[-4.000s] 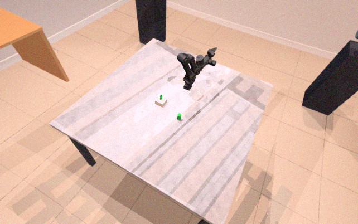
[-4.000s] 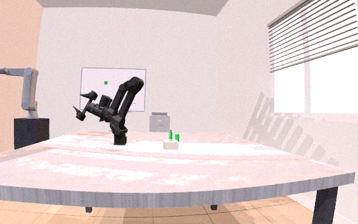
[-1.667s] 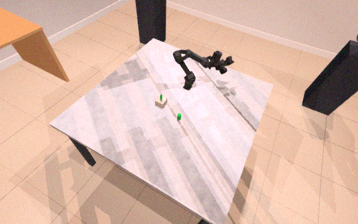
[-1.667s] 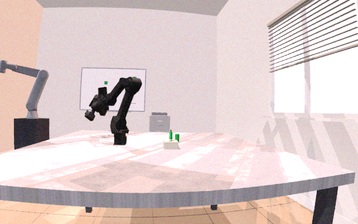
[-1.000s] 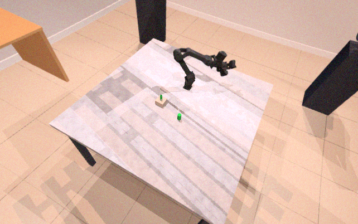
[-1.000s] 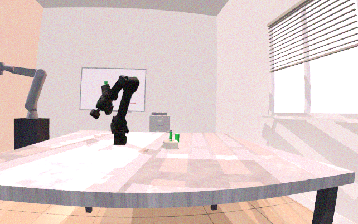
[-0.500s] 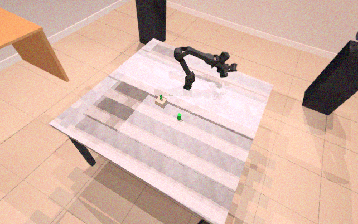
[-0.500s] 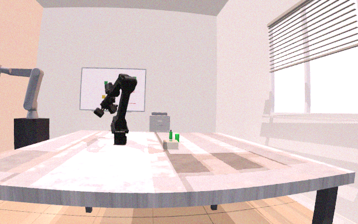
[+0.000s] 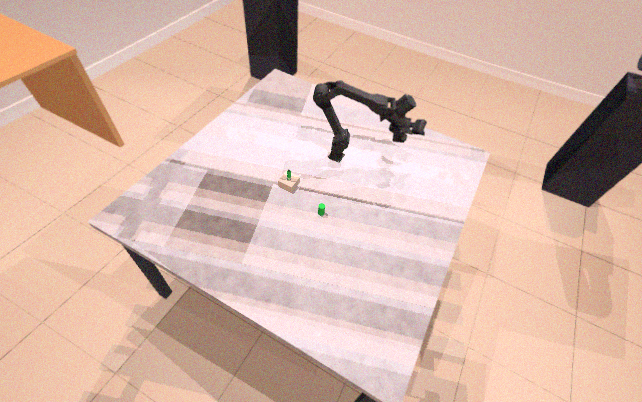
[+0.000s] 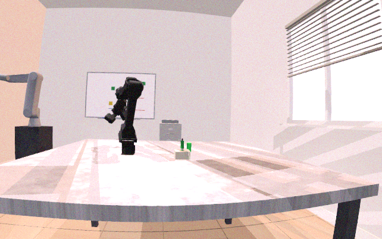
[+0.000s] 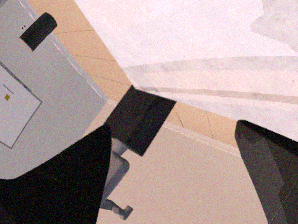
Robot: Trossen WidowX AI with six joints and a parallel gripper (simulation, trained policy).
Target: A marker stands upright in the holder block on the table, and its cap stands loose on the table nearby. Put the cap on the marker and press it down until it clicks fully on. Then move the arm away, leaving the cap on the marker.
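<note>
The green cap is 50 cm ahead of my gripper tip, 21 cm to the right of it and 15 cm below it. From my gripper tip the other things lie so: holder block (43 cm ahead, 41 cm to the right, 15 cm below).
</note>
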